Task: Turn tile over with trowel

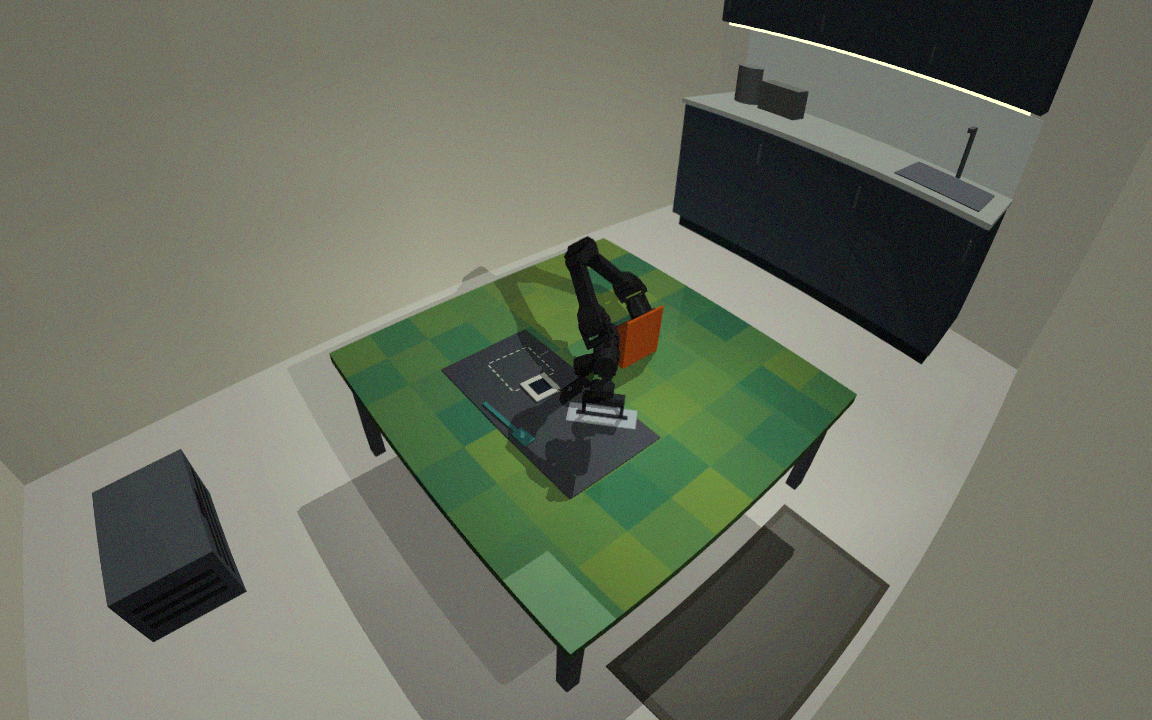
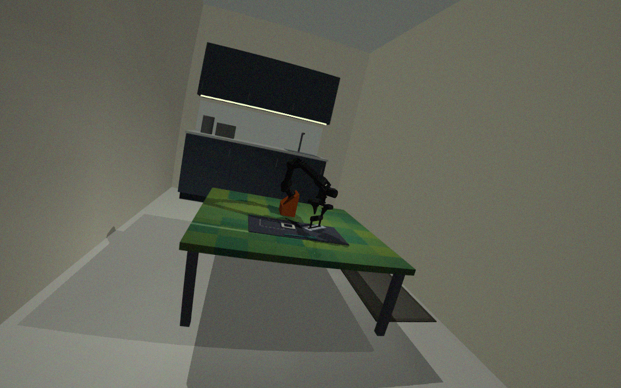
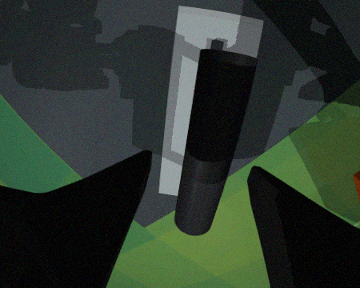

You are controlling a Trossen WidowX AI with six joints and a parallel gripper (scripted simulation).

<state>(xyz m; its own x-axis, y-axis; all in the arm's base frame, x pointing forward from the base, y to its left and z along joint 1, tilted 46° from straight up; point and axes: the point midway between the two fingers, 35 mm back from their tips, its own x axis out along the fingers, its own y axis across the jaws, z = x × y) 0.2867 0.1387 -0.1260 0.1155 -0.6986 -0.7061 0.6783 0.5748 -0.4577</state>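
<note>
Now: the small trowel 5 cm below my gripper tip, 2 cm to the right of it and 1 cm ahead of it. The rest, counted from my gripper tip: dark mat (14 cm to the right, 11 cm below, 11 cm ahead); then teal spatula-like tool (25 cm ahead, 10 cm to the right, 9 cm below); then tile (20 cm to the right, 9 cm below, 9 cm ahead).
</note>
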